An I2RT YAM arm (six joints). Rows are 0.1 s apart.
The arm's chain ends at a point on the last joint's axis. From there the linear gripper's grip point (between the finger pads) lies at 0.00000 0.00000 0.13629 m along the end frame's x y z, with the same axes.
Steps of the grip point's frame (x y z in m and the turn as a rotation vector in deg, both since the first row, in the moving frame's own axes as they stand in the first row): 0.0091 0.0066 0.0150 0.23 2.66 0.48; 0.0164 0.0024 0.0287 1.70 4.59 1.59; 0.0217 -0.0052 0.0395 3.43 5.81 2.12; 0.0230 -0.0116 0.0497 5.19 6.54 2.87; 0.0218 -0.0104 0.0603 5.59 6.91 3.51; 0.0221 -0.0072 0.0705 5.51 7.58 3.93
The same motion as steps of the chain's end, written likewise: 0.0028 0.0071 0.0151 0.23 2.66 0.48; 0.0054 0.0063 0.0292 1.70 4.59 1.59; 0.0078 0.0027 0.0404 3.43 5.81 2.12; 0.0072 0.0003 0.0511 5.19 6.54 2.87; 0.0050 0.0023 0.0619 5.59 6.91 3.51; 0.0037 0.0052 0.0723 5.51 7.58 3.93
